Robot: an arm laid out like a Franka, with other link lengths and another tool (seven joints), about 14 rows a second.
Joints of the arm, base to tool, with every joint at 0 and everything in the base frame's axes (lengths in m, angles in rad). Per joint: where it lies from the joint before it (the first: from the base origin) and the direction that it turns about. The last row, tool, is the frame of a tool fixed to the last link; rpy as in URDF.
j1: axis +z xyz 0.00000 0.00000 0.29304
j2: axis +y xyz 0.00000 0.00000 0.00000
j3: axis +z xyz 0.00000 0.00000 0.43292
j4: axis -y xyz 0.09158 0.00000 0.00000
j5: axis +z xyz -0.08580 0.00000 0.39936
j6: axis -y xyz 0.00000 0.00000 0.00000
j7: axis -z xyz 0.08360 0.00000 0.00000
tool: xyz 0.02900 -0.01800 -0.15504 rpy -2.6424 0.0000 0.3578
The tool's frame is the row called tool.
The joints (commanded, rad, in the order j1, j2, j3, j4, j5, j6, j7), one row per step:
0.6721, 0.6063, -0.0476, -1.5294, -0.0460, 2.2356, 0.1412
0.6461, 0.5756, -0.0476, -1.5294, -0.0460, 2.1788, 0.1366
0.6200, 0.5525, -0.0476, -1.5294, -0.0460, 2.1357, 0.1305
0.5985, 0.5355, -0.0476, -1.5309, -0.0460, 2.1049, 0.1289
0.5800, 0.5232, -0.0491, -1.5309, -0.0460, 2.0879, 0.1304
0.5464, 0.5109, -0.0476, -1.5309, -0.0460, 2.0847, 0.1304
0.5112, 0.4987, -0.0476, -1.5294, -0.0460, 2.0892, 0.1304
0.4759, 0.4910, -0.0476, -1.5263, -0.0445, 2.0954, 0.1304
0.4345, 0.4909, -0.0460, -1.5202, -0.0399, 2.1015, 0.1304
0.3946, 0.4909, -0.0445, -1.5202, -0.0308, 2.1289, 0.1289
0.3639, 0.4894, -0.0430, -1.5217, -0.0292, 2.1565, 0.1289
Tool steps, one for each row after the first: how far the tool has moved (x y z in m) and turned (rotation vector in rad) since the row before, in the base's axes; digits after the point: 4 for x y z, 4 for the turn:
0.0049, -0.0236, 0.0184, -0.0157, 0.0211, -0.0252
0.0056, -0.0224, 0.0137, -0.0117, 0.0166, -0.0228
0.0041, -0.0185, 0.0094, -0.0083, 0.0129, -0.0219
0.0051, -0.0158, 0.0080, -0.0028, 0.0036, -0.0224
0.0111, -0.0237, 0.0095, 0.0055, -0.0073, -0.0325
0.0125, -0.0254, 0.0111, 0.0090, -0.0158, -0.0349
0.0124, -0.0253, 0.0085, 0.0090, -0.0145, -0.0355
0.0140, -0.0286, 0.0038, 0.0095, -0.0092, -0.0415
0.0139, -0.0271, 0.0032, 0.0186, -0.0221, -0.0395
0.0104, -0.0214, 0.0039, 0.0116, -0.0251, -0.0288

